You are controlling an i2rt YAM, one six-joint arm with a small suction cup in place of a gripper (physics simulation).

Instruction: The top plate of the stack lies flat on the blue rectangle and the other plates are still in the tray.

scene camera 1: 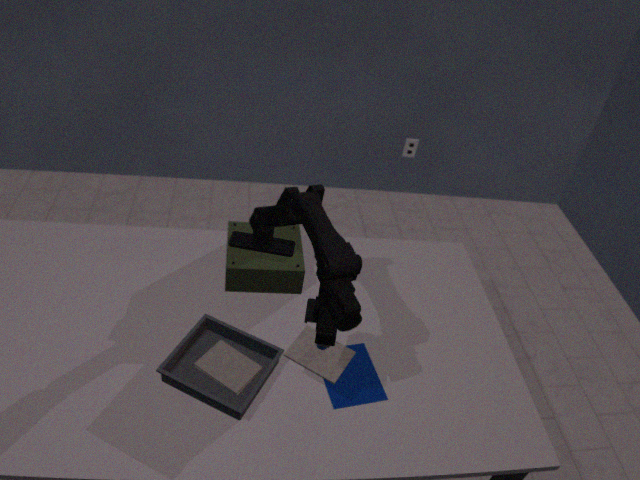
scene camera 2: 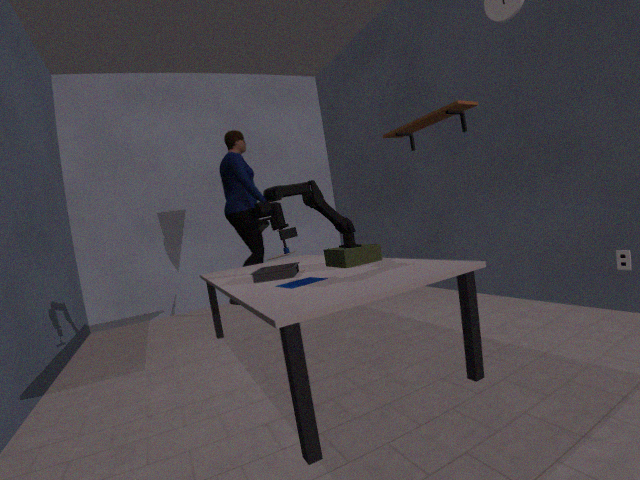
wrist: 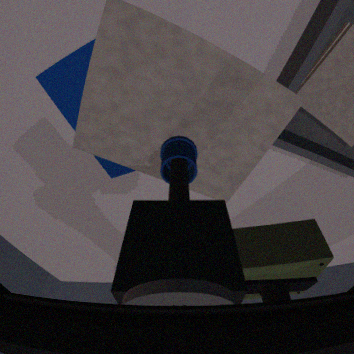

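Where they show: end effector, tool point: (scene camera 1: 321, 347) (wrist: 178, 146); arm's base, origin of the base link: (scene camera 1: 262, 245) (scene camera 2: 349, 246) (wrist: 272, 283).
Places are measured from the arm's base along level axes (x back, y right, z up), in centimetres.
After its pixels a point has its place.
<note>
My suction gripper (scene camera 1: 322, 346) @(x -38.9, y -22.3, z 3.1 cm) (scene camera 2: 286, 250) (wrist: 178, 155) has its blue cup on a thin beige-grey plate (scene camera 1: 325, 363) @(x -44.2, y -23.6, z 3.6 cm) (scene camera 2: 276, 257) @(x -44.9, y -27.3, z 3.4 cm) (wrist: 175, 90) @(x -43.7, y -22.5, z 3.6 cm). The plate hangs roughly level, above the height of the tray. In scene camera 1 and the wrist view it covers part of the blue rectangle (scene camera 1: 361, 382) @(x -38.1, y -34.8, z -9.4 cm) (scene camera 2: 302, 282) @(x -35.7, y -32.3, z -9.3 cm) (wrist: 65, 80) @(x -41.4, y -37.8, z -9.3 cm), turned relative to it. The grey tray (scene camera 1: 201, 396) @(x -52.7, y 4.9, z -7.1 cm) (scene camera 2: 276, 272) @(x -44.1, y -9.4, z -5.6 cm) (wrist: 320, 151) @(x -33.3, y -2.1, z -5.9 cm) stands beside it, with a plate (scene camera 1: 227, 365) @(x -41.3, y 1.0, z -8.0 cm) (wrist: 330, 80) @(x -42.6, y -3.6, z -8.0 cm) inside; I cannot tell how many lie there.
The arm stands on a green box (scene camera 1: 263, 280) @(x -11.1, y -2.8, z -4.2 cm) (scene camera 2: 354, 255) @(x -2.7, y -13.4, z -3.7 cm) (wrist: 285, 245) @(x -11.6, y -0.2, z -3.6 cm) at the back of the white table (scene camera 1: 439, 428) @(x -48.9, y -55.9, z -9.4 cm) (scene camera 2: 413, 274) @(x 2.3, y -64.7, z -9.4 cm). A person (scene camera 2: 237, 180) in a blue top stands beyond the table. A wooden shelf (scene camera 2: 429, 120) is on the wall.
</note>
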